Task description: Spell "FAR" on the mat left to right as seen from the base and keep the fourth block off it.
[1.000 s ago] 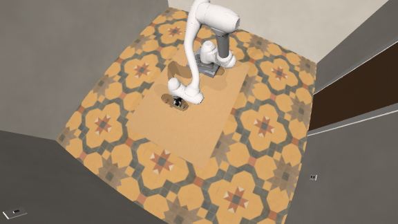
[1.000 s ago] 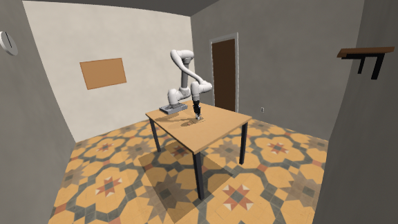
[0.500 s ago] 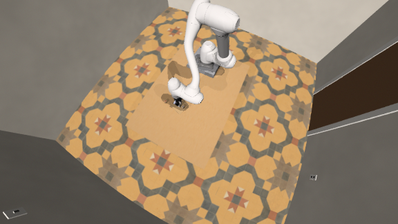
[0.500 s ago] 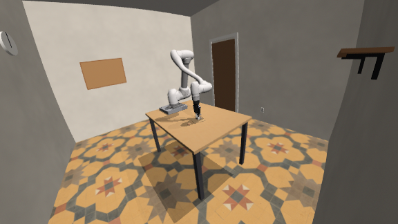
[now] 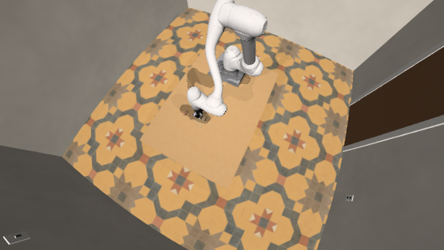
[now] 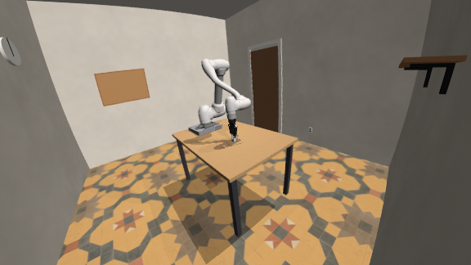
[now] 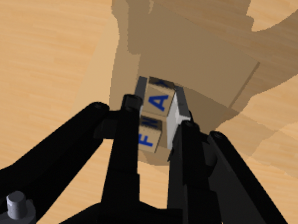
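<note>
The tan mat is 4 cm below my hand. From my hand the other things lie so: R block 16 cm to the right, 3 cm below.
</note>
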